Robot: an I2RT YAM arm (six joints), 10 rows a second.
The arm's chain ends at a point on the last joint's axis. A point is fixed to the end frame.
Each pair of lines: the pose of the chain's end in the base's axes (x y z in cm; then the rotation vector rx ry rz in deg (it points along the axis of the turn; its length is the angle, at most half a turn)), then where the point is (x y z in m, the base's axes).
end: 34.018 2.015 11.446 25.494 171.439 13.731
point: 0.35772 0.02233 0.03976
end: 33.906 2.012 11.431 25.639 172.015 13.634
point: 0.35583 0.02229 0.03943
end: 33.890 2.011 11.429 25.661 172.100 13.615
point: 0.35556 0.02228 0.03939
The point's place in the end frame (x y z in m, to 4 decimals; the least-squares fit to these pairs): -0.0099 -0.0058 0.0759
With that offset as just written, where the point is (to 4 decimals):
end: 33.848 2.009 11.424 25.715 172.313 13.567
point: 0.3549 0.0222 0.0393
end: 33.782 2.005 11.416 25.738 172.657 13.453
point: 0.3537 0.0222 0.0391
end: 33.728 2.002 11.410 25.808 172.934 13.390
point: 0.3528 0.0221 0.0390
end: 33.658 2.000 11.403 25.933 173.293 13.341
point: 0.3516 0.0221 0.0388
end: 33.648 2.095 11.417 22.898 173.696 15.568
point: 0.3517 0.0254 0.0391
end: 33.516 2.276 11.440 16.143 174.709 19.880
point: 0.3499 0.0318 0.0396
